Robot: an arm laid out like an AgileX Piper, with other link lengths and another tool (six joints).
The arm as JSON. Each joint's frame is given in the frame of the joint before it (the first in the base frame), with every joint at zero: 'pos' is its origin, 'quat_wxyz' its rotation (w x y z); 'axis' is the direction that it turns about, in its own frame. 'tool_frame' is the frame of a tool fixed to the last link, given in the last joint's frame.
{
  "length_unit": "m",
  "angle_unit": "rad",
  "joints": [
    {
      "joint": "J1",
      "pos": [
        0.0,
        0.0,
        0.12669
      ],
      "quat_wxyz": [
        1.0,
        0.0,
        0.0,
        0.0
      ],
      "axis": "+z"
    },
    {
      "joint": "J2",
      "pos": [
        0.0,
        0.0,
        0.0
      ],
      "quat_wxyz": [
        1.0,
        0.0,
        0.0,
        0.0
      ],
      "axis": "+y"
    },
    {
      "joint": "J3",
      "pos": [
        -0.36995,
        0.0,
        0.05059
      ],
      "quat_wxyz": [
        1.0,
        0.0,
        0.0,
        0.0
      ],
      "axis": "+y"
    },
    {
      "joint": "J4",
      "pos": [
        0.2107,
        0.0,
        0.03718
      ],
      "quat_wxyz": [
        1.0,
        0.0,
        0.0,
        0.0
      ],
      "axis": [
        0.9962,
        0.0,
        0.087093
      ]
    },
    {
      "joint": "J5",
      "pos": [
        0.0,
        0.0,
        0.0
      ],
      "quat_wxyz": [
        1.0,
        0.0,
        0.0,
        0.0
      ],
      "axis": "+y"
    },
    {
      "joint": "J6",
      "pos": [
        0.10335,
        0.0,
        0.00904
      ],
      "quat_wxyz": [
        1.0,
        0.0,
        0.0,
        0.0
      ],
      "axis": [
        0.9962,
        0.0,
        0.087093
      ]
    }
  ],
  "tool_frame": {
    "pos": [
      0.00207,
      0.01,
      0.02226
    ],
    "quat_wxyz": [
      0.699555,
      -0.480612,
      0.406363,
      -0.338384
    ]
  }
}
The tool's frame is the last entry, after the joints.
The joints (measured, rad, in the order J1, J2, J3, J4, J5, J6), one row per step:
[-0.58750, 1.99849, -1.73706, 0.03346, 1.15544, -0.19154]
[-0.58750, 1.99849, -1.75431, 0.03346, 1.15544, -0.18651]
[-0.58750, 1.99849, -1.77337, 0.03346, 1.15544, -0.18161]
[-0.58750, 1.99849, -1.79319, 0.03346, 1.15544, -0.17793]
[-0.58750, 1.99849, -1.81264, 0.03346, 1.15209, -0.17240]
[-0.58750, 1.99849, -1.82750, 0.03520, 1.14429, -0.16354]
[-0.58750, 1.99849, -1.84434, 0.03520, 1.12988, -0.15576]
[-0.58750, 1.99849, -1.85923, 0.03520, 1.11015, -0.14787]
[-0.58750, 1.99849, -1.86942, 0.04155, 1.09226, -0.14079]
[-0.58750, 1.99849, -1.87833, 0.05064, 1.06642, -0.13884]
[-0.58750, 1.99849, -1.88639, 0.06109, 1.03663, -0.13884]
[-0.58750, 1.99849, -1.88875, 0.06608, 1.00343, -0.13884]
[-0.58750, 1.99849, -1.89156, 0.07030, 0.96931, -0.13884]
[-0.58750, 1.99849, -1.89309, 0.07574, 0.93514, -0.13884]
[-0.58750, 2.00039, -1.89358, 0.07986, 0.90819, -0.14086]
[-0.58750, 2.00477, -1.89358, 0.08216, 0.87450, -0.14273]
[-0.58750, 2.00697, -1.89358, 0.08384, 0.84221, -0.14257]
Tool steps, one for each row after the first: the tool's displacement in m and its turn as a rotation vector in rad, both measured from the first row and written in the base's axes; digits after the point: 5 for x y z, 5 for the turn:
[0.00166, -0.00123, 0.00448, -0.00844, -0.01492, -0.00487]
[0.00342, -0.00252, 0.00948, -0.01784, -0.03138, -0.00959]
[0.00517, -0.00377, 0.01471, -0.02787, -0.04838, -0.01311]
[0.00706, -0.00517, 0.02007, -0.03902, -0.06814, -0.01850]
[0.00894, -0.00647, 0.02454, -0.04771, -0.08921, -0.02742]
[0.01131, -0.00828, 0.02994, -0.06262, -0.11652, -0.03519]
[0.01384, -0.01021, 0.03523, -0.07913, -0.14680, -0.04315]
[0.01614, -0.01131, 0.03930, -0.08683, -0.17494, -0.05114]
[0.01898, -0.01242, 0.04365, -0.09721, -0.20938, -0.05497]
[0.02199, -0.01354, 0.04815, -0.10871, -0.24684, -0.05748]
[0.02456, -0.01495, 0.05129, -0.12361, -0.27944, -0.05957]
[0.02707, -0.01645, 0.05473, -0.13990, -0.31278, -0.06168]
[0.02947, -0.01779, 0.05792, -0.15454, -0.34569, -0.06421]
[0.03166, -0.01905, 0.05934, -0.16566, -0.36892, -0.06453]
[0.03461, -0.02104, 0.05995, -0.18038, -0.39433, -0.06512]
[0.03691, -0.02272, 0.06159, -0.19524, -0.42048, -0.06732]

